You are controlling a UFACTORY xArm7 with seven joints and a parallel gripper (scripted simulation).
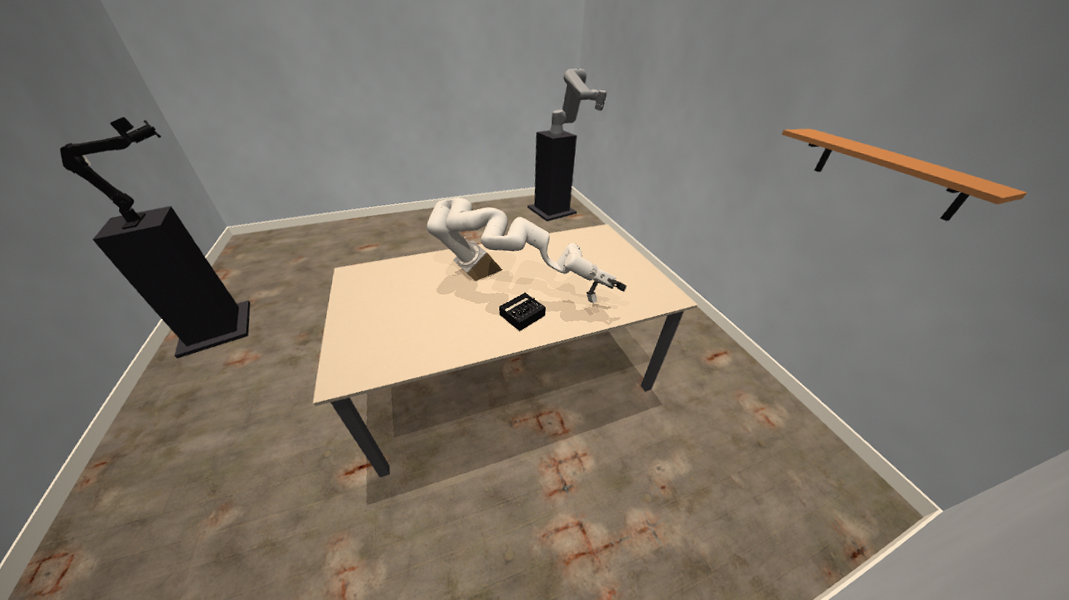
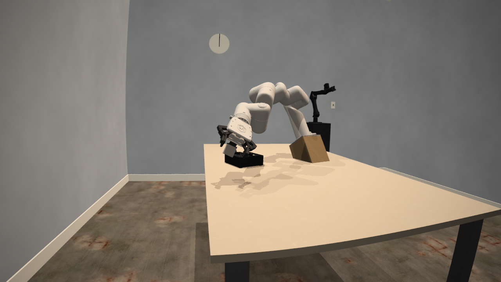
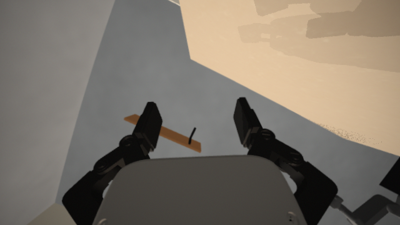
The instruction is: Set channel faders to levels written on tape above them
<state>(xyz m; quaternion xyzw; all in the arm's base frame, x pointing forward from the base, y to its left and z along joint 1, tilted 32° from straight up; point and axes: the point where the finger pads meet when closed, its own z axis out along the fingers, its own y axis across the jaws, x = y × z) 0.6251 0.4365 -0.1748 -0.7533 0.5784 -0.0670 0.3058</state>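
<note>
My hand is 150 mm past the channel 3 fader cap, 410 mm to the left of it and 80 mm above it. From my hand the other things lie so: master fader cap (210 mm behind, 330 mm to the right, 80 mm below); then channel 4 fader cap (160 mm behind, 390 mm to the right, 80 mm below); then channel 6 fader cap (200 mm behind, 350 mm to the right, 80 mm below).
</note>
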